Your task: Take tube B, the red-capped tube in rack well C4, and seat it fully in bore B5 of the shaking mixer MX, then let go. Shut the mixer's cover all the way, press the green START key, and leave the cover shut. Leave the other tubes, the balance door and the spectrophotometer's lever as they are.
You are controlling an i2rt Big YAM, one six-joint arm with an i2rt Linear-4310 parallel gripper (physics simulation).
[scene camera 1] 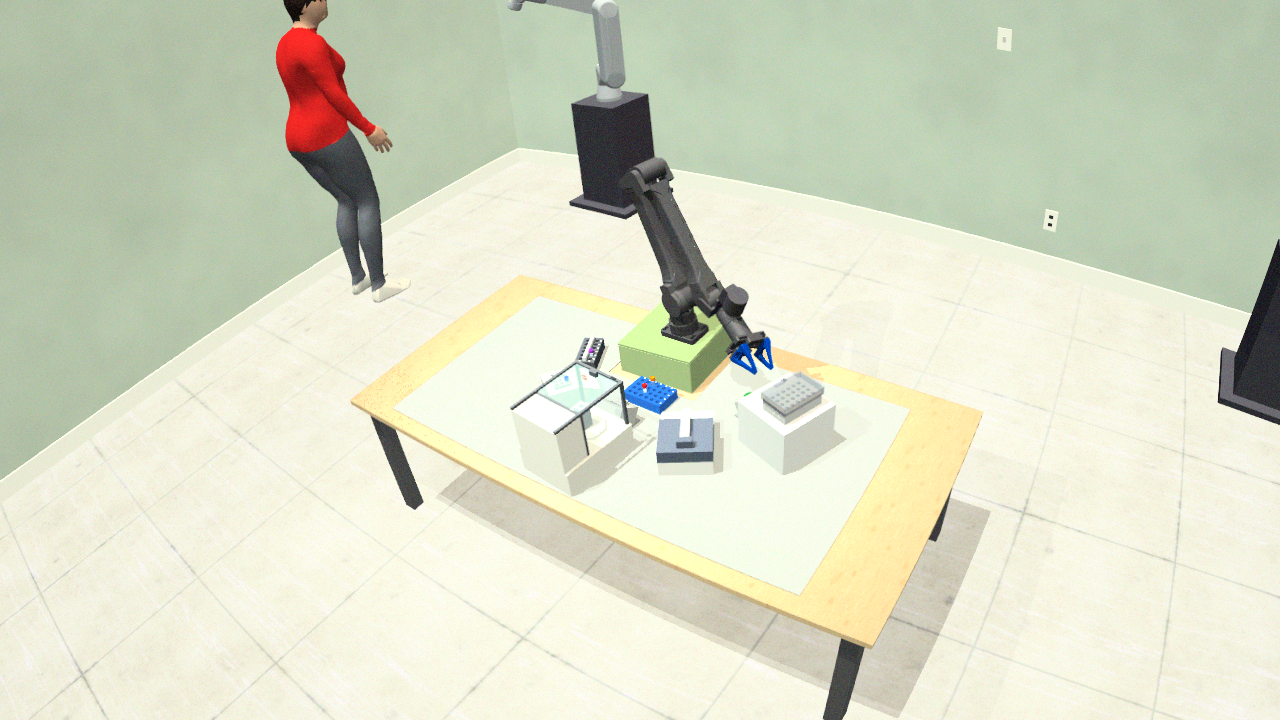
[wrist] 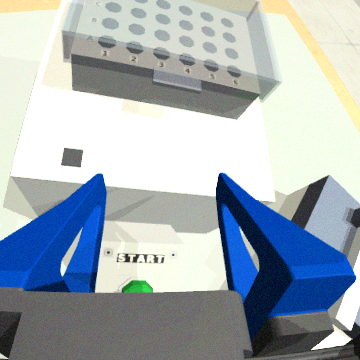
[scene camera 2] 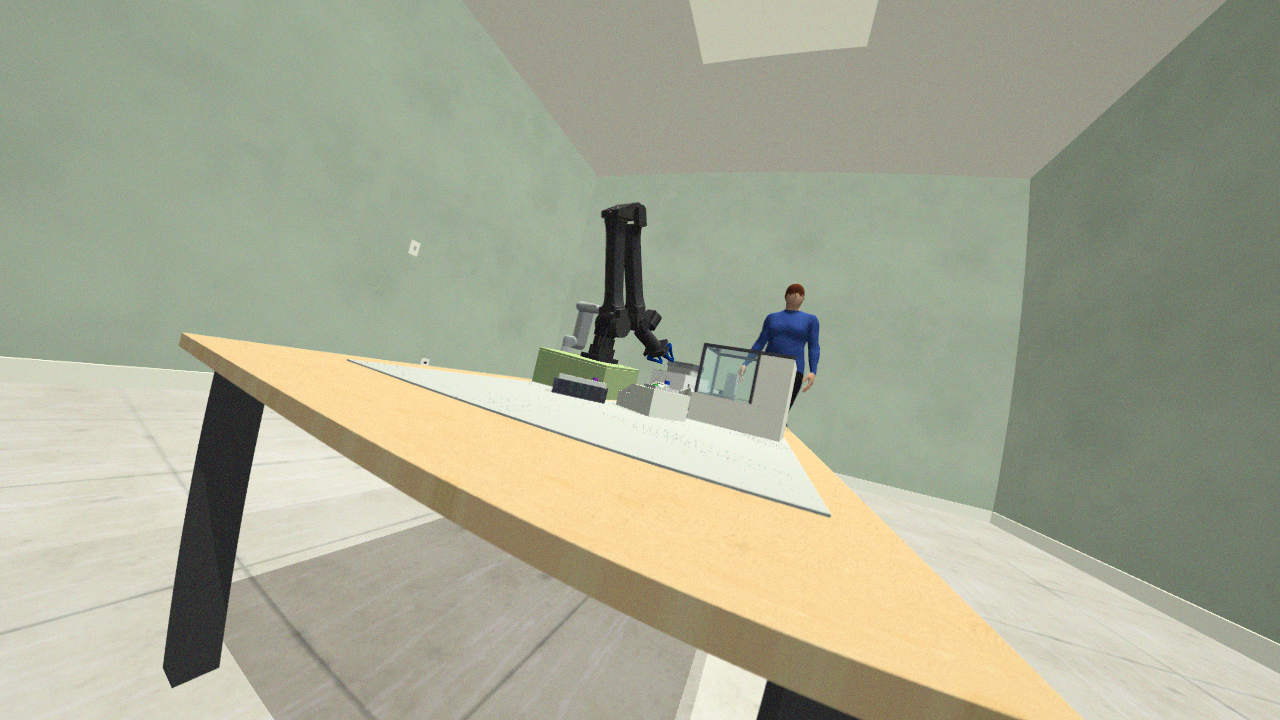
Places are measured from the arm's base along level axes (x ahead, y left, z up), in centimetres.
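Where they show: gripper, fingertip midpoint: (scene camera 1: 764, 371) (wrist: 160, 181) (scene camera 2: 667, 361); arm's base, link origin: (scene camera 1: 685, 332) (scene camera 2: 599, 360).
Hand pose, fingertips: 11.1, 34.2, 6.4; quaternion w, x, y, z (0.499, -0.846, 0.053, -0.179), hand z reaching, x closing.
Things, the pixels of their top centre, and the offset from my fingertips, as dx, dy, dz.
- mixer MX, top centre: (wrist: 184, 77) (scene camera 1: 776, 377) (scene camera 2: 677, 360) +2.4, +5.1, +1.6
- green START key, top centre: (wrist: 138, 298) (scene camera 1: 747, 392) -1.0, -5.9, -9.9
- red cap, top centre: (scene camera 1: 644, 384) +9.3, -33.7, -11.9
- blue rack, top centre: (scene camera 1: 649, 390) +8.3, -32.8, -14.4
- spectrophotometer, top centre: (scene camera 1: 685, 419) (scene camera 2: 702, 385) +19.6, -11.4, -7.2
- glass-sided balance, top centre: (scene camera 1: 578, 382) (scene camera 2: 737, 348) +33.5, -33.3, +4.9
- dark tube holder, top centre: (scene camera 2: 583, 378) (scene camera 1: 588, 346) +3.0, -60.8, -12.6
The mixer MX (scene camera 1: 780, 437) (wrist: 165, 150) is a white box with a grey bored block (scene camera 1: 792, 399) (wrist: 165, 82) on top. Its clear cover (wrist: 268, 75) lies over the block; whether it is fully shut I cannot tell. Bore B5 (wrist: 210, 47) shows through it as a dark round hole, with no cap visible. The green START key (scene camera 1: 748, 394) (wrist: 137, 287) is partly hidden by the gripper body in the wrist view. A red cap (scene camera 1: 644, 385) shows on the blue rack (scene camera 1: 663, 403); its well label is unreadable. My gripper (scene camera 1: 761, 369) (scene camera 2: 665, 360) (wrist: 160, 181) is open and empty, above the START panel in front of the mixer.
The spectrophotometer (scene camera 1: 685, 452) with its dark lid and white lever stands beside the mixer. The glass-sided balance (scene camera 1: 550, 438) (scene camera 2: 771, 398) stands beyond it. A dark tube holder (scene camera 1: 582, 356) (scene camera 2: 580, 388) is past the rack. The arm stands on a green block (scene camera 1: 657, 358) (scene camera 2: 572, 369).
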